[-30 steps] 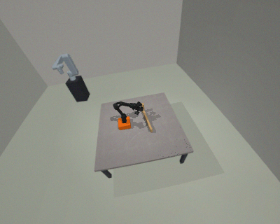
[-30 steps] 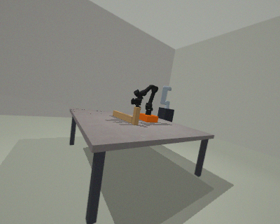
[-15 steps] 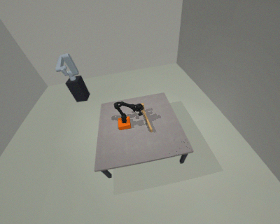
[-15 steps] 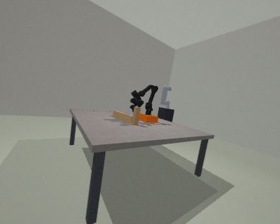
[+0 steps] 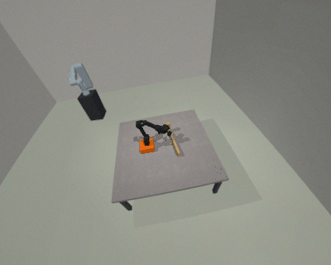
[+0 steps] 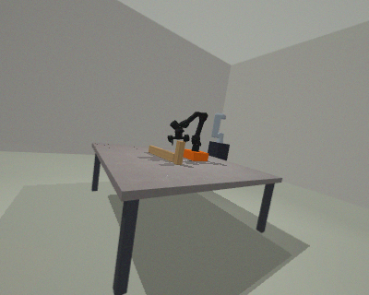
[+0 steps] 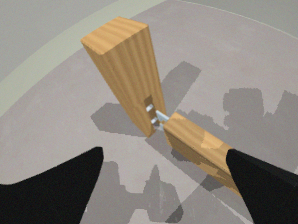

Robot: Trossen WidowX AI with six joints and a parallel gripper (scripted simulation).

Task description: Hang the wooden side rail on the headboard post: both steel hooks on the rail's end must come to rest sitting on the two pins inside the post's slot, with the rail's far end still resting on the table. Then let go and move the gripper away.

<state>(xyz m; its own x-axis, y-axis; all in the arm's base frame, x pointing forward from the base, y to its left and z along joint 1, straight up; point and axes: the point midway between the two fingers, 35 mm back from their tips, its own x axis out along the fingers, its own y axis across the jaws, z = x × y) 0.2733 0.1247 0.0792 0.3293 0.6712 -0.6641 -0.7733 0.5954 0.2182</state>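
My gripper tip is now 30 mm short of the upright headboard post, 100 mm to the right of it and 60 mm above it.
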